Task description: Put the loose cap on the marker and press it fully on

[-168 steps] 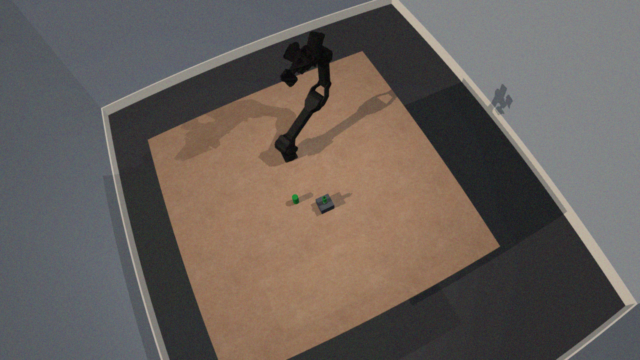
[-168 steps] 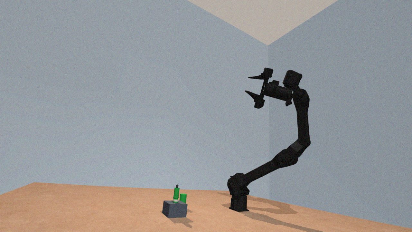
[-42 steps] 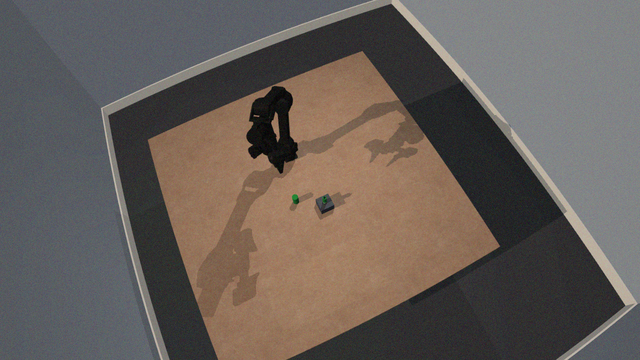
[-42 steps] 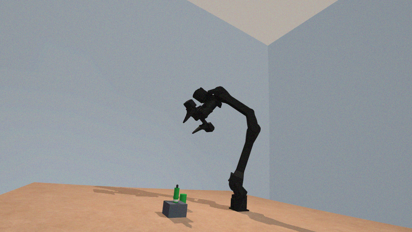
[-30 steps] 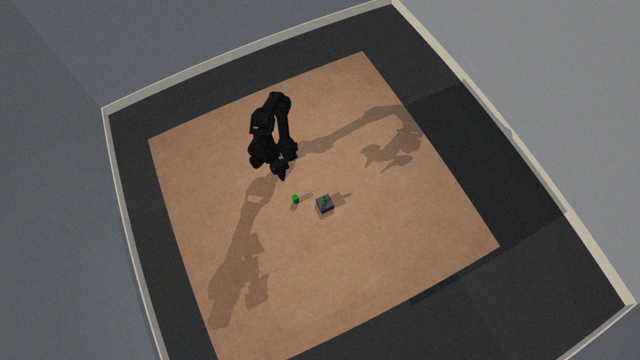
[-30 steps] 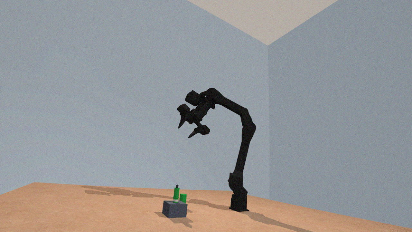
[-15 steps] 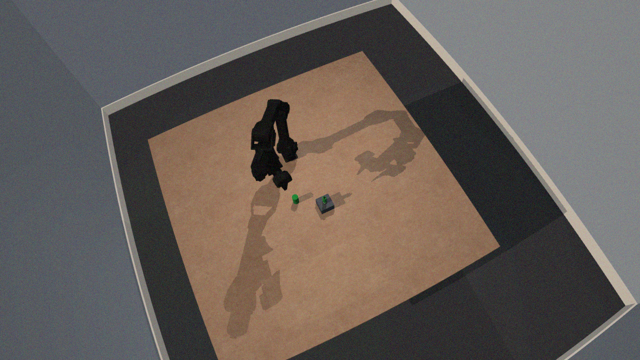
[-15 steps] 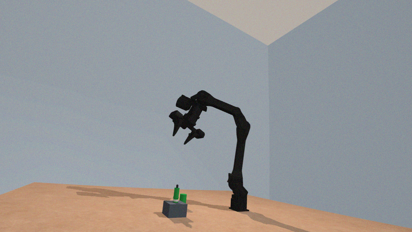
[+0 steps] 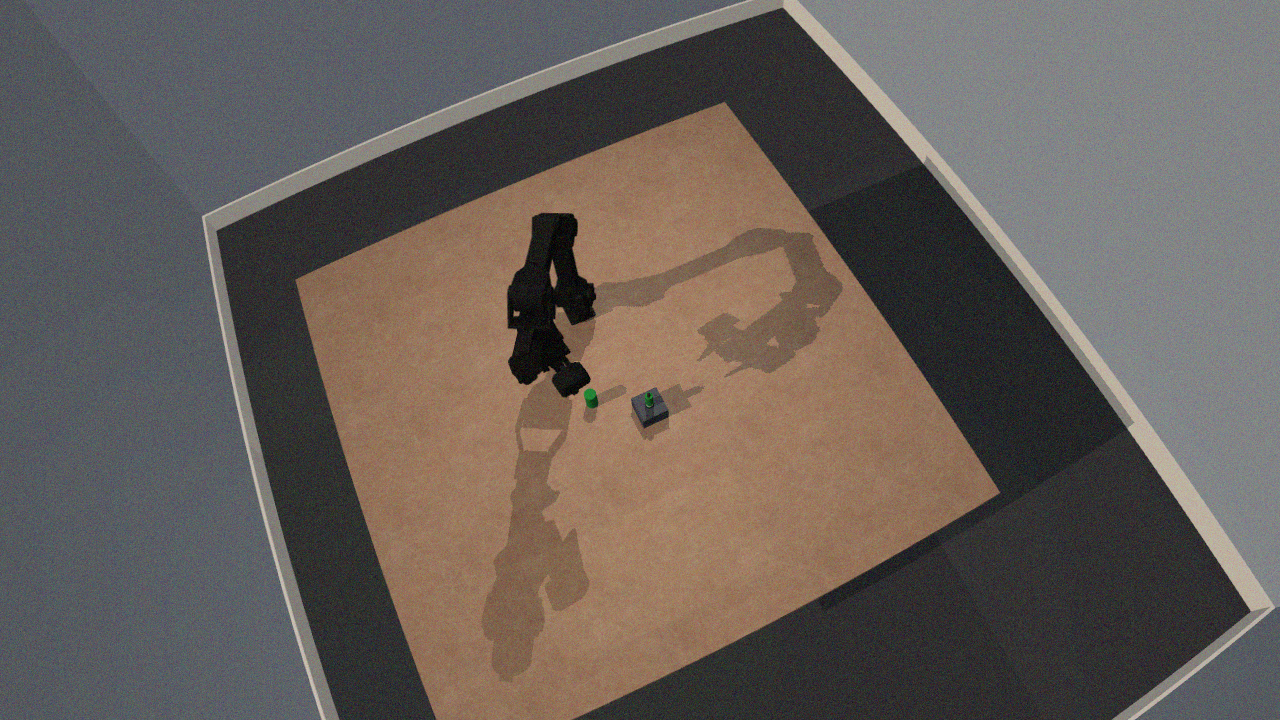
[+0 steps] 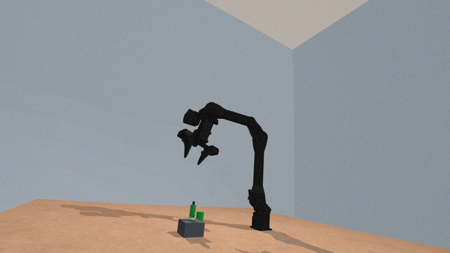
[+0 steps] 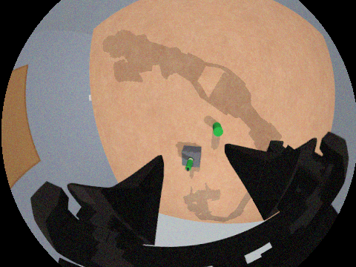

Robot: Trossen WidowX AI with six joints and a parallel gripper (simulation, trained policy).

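The green cap is 21 cm below my gripper tip, 4 cm to the left of it and 4 cm behind it. The rest, counted from my gripper tip: green marker 16 cm below, 15 cm to the left, 3 cm ahead; grey holder block 22 cm below, 15 cm to the left, 3 cm ahead.
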